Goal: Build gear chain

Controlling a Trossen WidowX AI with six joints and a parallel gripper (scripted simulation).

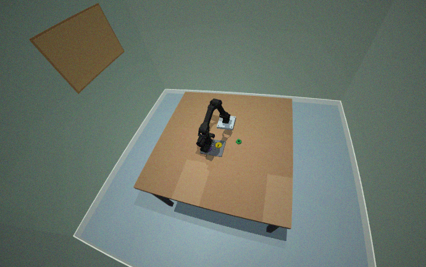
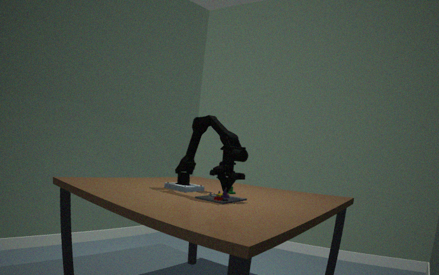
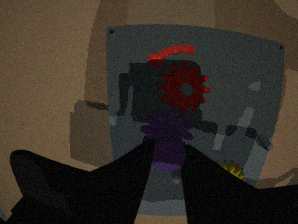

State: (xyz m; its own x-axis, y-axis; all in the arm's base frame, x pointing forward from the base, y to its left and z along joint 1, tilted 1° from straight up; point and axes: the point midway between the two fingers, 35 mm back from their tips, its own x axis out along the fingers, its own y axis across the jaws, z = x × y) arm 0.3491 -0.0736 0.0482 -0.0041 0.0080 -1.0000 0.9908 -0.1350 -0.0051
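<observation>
The purple gear is 10 mm below my gripper tip. Round my gripper tip: green gear 130 mm behind, 240 mm to the left, 30 mm below; then yellow gear 60 mm behind, 70 mm to the left, 30 mm below; then red gear 10 mm behind, 30 mm to the right, 30 mm below.
</observation>
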